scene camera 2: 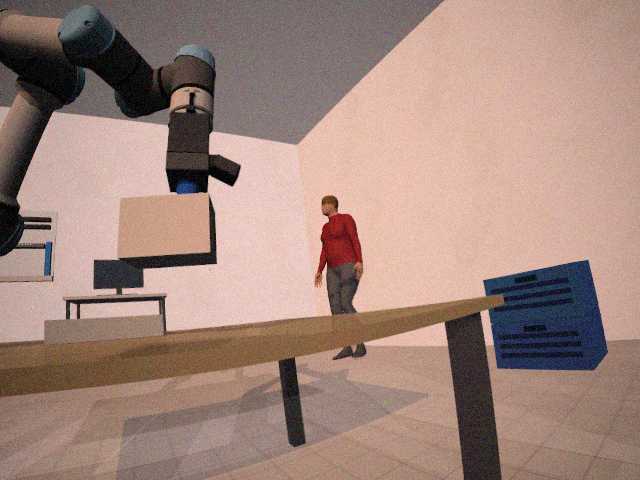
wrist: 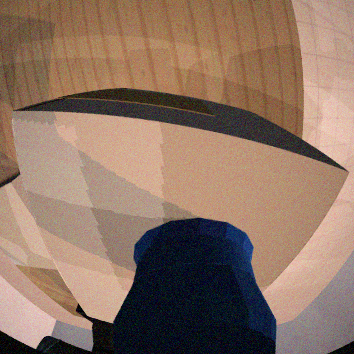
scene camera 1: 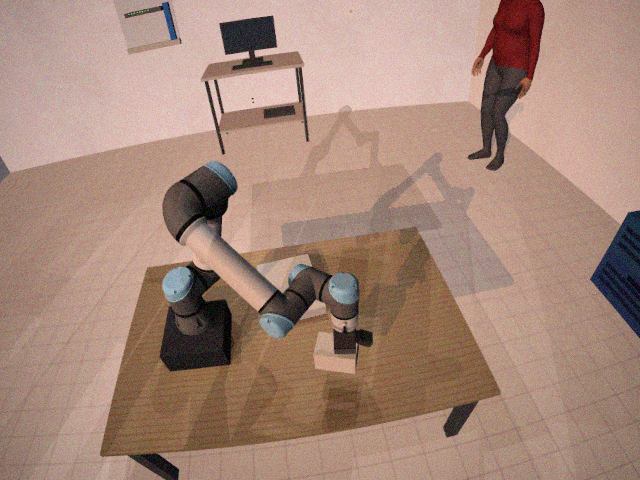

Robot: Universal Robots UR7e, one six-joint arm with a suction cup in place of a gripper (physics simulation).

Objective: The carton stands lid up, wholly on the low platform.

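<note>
The carton is a pale beige box. It hangs in the air above the table, roughly level, under my suction gripper. The blue cup presses on its pale top face and holds it. One side face is dark grey, with an olive strip along it in the wrist view; the underside looks dark in scene camera 2. I cannot tell for sure which face is the lid. The low platform, a flat pale block, lies farther back on the table, partly hidden by my arm in scene camera 1. The carton is apart from it.
The wooden table bears my arm's black base block at the left. Beyond the table stand a desk with a monitor, a person in red and a blue cabinet.
</note>
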